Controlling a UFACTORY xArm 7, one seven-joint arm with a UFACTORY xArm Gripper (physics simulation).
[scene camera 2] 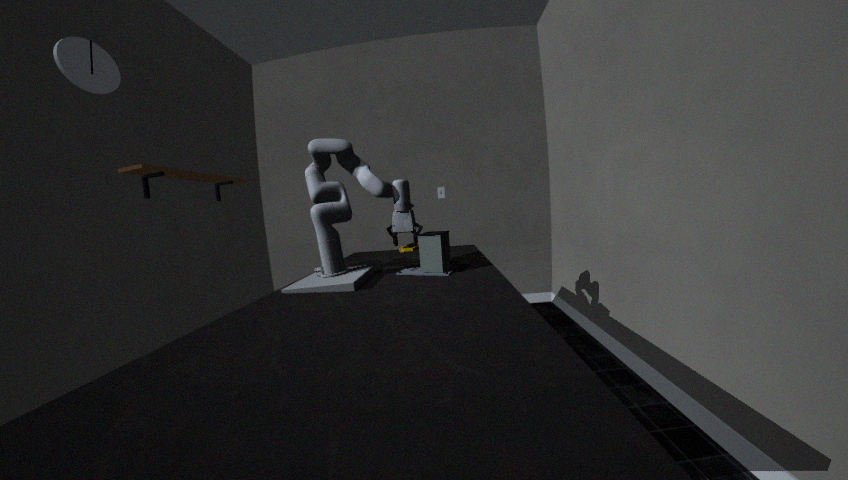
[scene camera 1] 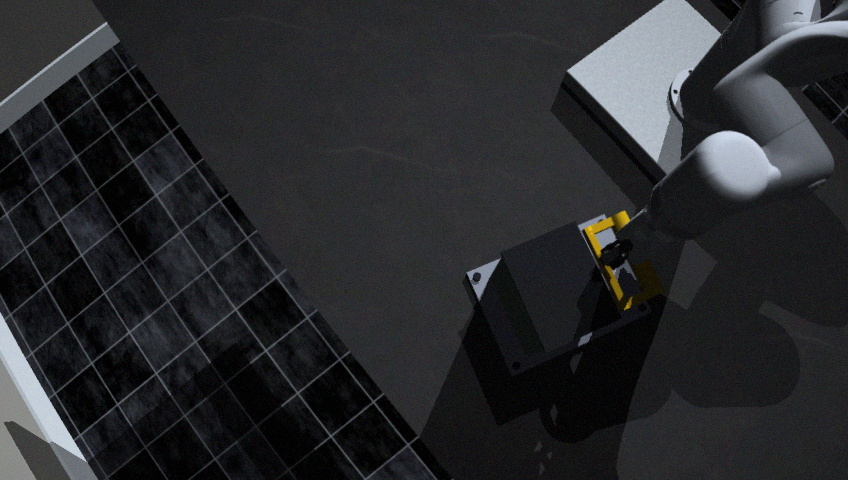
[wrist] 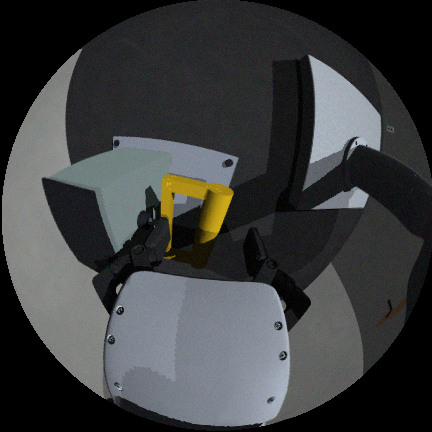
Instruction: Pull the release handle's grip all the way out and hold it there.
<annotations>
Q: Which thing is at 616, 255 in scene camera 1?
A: My gripper.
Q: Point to a bolted base plate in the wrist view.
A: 190, 161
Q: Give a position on a bolted base plate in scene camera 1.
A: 515, 359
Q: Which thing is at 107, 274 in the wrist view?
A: My gripper.
</annotations>
